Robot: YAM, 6 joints.
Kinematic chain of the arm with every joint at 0, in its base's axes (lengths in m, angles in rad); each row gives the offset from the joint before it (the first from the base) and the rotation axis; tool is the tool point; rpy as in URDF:
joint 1: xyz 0 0 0.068 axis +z
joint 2: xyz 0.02 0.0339 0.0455 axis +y
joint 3: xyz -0.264 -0.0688 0 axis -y
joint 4: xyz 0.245 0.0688 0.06 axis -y
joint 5: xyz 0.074 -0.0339 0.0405 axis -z
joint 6: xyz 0.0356 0 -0.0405 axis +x
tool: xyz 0 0 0 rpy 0 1.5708 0
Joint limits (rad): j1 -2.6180..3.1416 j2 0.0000..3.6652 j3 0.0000..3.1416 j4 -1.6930..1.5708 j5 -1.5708..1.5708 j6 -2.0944..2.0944
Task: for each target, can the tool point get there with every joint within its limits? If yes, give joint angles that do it. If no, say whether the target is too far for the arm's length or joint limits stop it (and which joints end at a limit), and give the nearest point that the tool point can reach.
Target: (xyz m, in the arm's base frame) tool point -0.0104 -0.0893 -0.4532
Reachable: no: joint limits stop it (at a limit: joint 2) | nearest point -0.0144 -0.1237 -0.3584 | short by 0.101 m
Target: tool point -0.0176 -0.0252 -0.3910
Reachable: no: joint limits stop it (at a limit: joint 2) | nearest point -0.0378 -0.0541 -0.3308 | short by 0.070 m
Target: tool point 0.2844 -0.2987 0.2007
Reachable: yes | joints -0.8927 2.2127 1.8071 -1.3541 -1.2794 -1.7148
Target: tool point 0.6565 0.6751 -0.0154
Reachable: no: too far | nearest point 0.4460 0.4587 0.0268 | short by 0.305 m
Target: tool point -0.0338 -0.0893 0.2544
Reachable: yes | joints -1.8725 0.6792 0.7470 -1.2596 0.1624 -1.7482
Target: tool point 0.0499 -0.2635 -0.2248
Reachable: yes | joints -1.4812 3.1535 1.1135 0.8912 -0.8259 -0.6078
